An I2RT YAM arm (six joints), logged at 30 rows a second.
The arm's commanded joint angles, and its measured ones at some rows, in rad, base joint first. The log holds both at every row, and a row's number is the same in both.
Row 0, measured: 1.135, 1.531, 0.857, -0.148, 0.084, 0.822
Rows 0 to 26, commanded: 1.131, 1.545, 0.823, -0.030, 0.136, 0.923; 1.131, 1.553, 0.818, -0.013, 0.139, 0.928; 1.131, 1.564, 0.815, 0.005, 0.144, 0.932; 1.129, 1.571, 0.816, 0.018, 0.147, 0.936; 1.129, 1.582, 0.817, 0.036, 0.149, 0.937; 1.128, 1.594, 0.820, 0.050, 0.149, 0.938; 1.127, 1.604, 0.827, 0.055, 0.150, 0.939; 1.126, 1.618, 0.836, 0.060, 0.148, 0.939; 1.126, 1.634, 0.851, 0.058, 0.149, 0.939; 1.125, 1.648, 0.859, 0.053, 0.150, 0.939; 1.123, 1.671, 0.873, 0.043, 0.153, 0.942; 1.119, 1.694, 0.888, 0.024, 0.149, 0.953; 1.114, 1.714, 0.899, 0.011, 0.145, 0.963; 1.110, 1.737, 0.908, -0.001, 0.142, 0.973; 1.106, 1.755, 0.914, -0.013, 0.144, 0.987; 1.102, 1.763, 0.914, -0.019, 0.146, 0.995; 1.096, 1.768, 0.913, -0.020, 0.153, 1.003; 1.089, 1.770, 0.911, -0.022, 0.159, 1.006; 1.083, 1.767, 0.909, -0.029, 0.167, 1.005; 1.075, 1.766, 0.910, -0.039, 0.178, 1.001; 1.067, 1.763, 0.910, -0.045, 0.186, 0.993; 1.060, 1.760, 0.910, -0.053, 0.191, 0.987; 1.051, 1.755, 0.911, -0.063, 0.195, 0.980; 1.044, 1.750, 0.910, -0.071, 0.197, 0.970; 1.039, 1.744, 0.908, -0.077, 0.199, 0.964; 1.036, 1.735, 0.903, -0.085, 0.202, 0.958; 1.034, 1.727, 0.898, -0.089, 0.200, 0.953
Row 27, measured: 1.052, 1.753, 0.897, -0.020, 0.148, 0.952
